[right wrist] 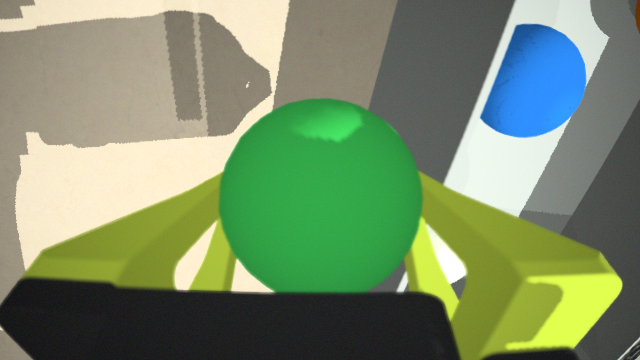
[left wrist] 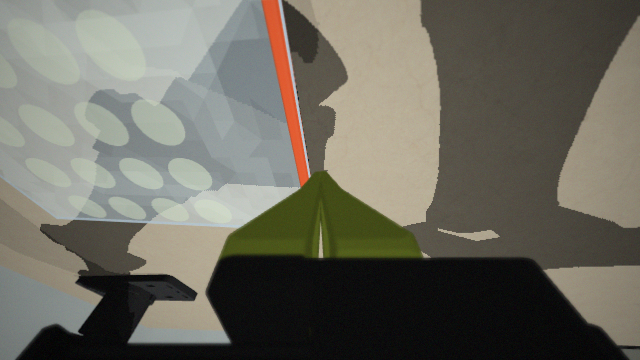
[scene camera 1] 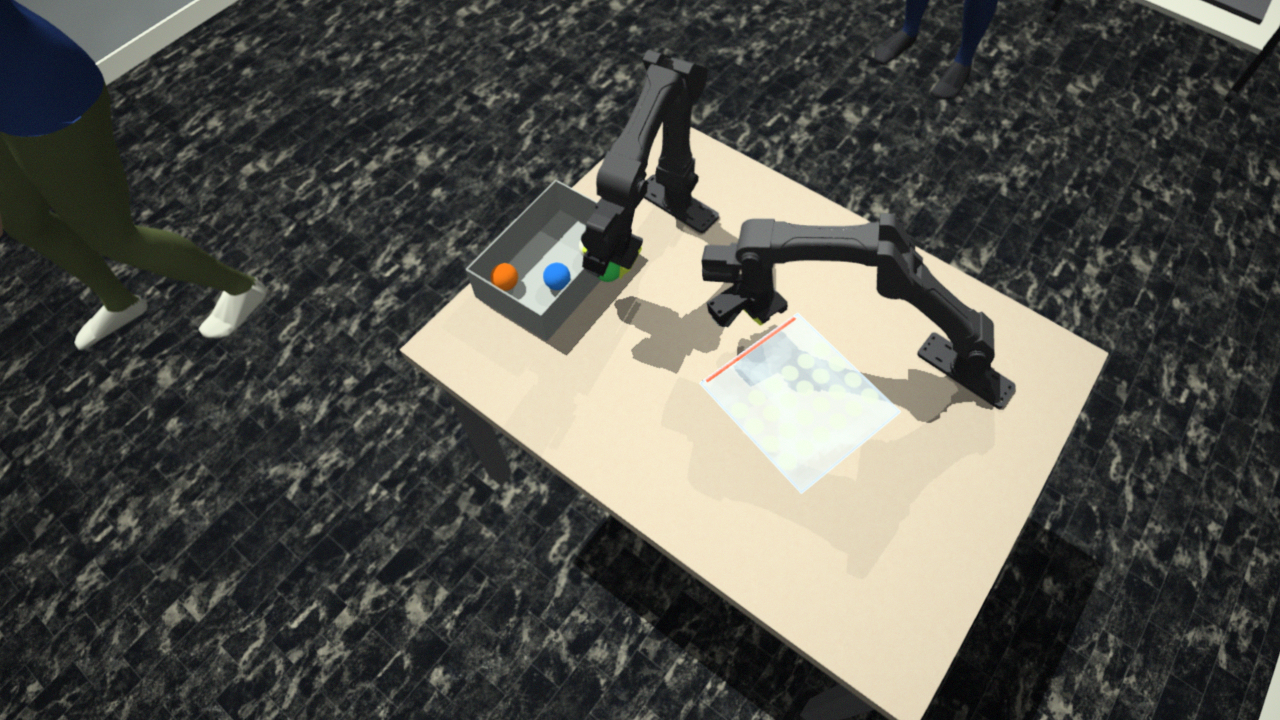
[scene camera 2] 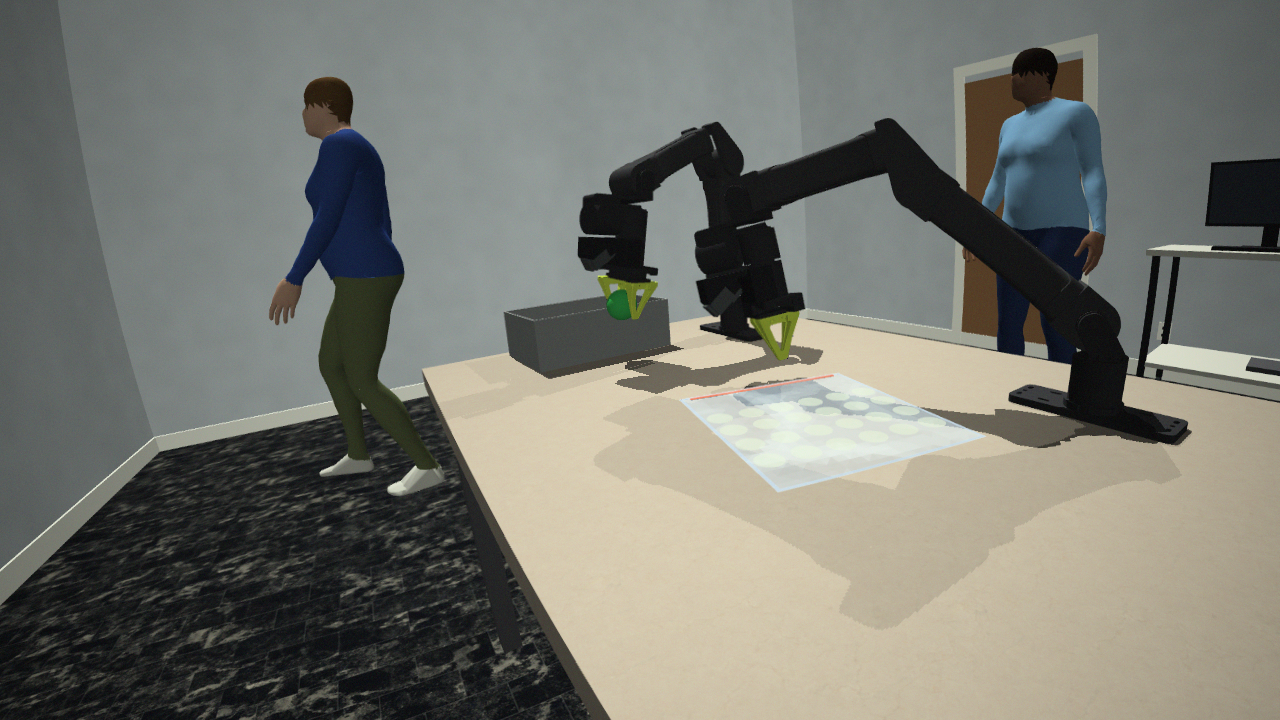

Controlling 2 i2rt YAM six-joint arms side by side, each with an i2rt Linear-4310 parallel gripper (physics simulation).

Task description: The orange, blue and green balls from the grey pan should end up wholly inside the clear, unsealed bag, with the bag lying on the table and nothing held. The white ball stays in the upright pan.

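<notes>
The clear bag (scene camera 1: 799,470) (scene camera 2: 778,474) (left wrist: 215,30) lies flat on the table, patterned with pale round spots; an orange-red strip (scene camera 1: 751,349) (scene camera 2: 760,386) (left wrist: 285,85) runs along one edge. My left gripper (scene camera 1: 759,320) (scene camera 2: 782,358) (left wrist: 320,181) is shut and empty, just above the table near one end of that strip. My right gripper (scene camera 1: 615,271) (scene camera 2: 623,311) (right wrist: 320,179) is shut on the green ball (scene camera 1: 608,272) (scene camera 2: 617,304) (right wrist: 321,190), raised beside the pan's wall. The blue ball (scene camera 1: 556,275) (right wrist: 540,80) and orange ball (scene camera 1: 504,275) are in the upright grey pan (scene camera 1: 505,307) (scene camera 2: 599,342) (right wrist: 415,75). The white ball is not clearly visible.
The wooden table (scene camera 1: 626,447) (scene camera 2: 716,573) carries both arm bases (scene camera 1: 684,205) (scene camera 1: 971,376). The pan stands near the table's left edge in scene camera 1. Two people (scene camera 2: 353,223) (scene camera 2: 1042,170) stand beyond the table.
</notes>
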